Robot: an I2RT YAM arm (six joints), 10 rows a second.
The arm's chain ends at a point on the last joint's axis. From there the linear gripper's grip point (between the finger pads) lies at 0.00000 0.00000 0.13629 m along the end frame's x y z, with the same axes.
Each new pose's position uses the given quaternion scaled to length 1; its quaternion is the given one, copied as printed.
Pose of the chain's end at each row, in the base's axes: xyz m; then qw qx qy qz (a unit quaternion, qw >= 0):
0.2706 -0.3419 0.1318 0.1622 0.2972 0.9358 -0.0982
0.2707 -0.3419 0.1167 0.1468 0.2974 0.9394 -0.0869
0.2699 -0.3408 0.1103 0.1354 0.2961 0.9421 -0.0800
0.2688 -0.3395 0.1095 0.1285 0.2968 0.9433 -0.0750
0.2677 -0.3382 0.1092 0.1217 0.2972 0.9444 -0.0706
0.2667 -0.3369 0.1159 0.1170 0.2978 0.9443 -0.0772
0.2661 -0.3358 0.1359 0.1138 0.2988 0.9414 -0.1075
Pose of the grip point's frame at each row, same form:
0.3040 -0.3801 0.0053 0.1622 0.2972 0.9358 -0.0982
0.3012 -0.3761 -0.0117 0.1468 0.2974 0.9394 -0.0869
0.2982 -0.3723 -0.0192 0.1354 0.2961 0.9421 -0.0800
0.2958 -0.3692 -0.0208 0.1285 0.2968 0.9433 -0.0750
0.2933 -0.3662 -0.0217 0.1217 0.2972 0.9444 -0.0706
0.2905 -0.3663 -0.0150 0.1170 0.2978 0.9443 -0.0772
0.2865 -0.3727 0.0063 0.1138 0.2988 0.9414 -0.1075

